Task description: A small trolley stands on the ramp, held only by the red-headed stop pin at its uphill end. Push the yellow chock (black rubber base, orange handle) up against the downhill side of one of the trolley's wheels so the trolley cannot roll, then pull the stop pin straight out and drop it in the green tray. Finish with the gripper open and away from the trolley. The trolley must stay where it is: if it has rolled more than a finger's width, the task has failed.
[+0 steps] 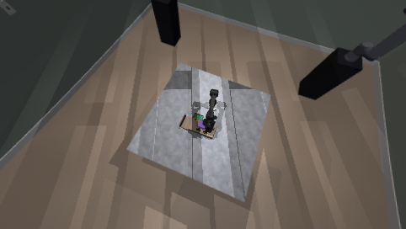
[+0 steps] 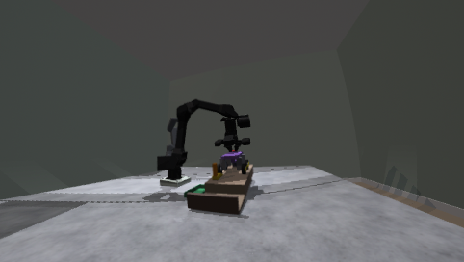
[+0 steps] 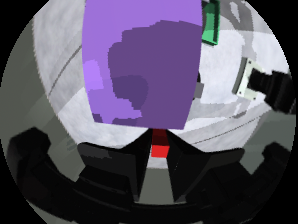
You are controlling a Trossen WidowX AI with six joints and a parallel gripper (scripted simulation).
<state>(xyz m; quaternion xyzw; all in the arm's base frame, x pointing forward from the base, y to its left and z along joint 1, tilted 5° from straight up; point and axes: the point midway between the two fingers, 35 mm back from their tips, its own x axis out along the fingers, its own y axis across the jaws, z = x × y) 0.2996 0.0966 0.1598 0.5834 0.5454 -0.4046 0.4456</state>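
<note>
Now: gripper tip 19 cm to the left of the yellow chock, 5 cm above it and 3 cm past it. Also, from my gripper tip: wooden ramp: 10 cm to the right, 9 cm below, 2 cm ahead; red-headed stop pin: right at my gripper tip; purple trolley: 10 cm to the right, 2 cm below, 2 cm ahead.
</note>
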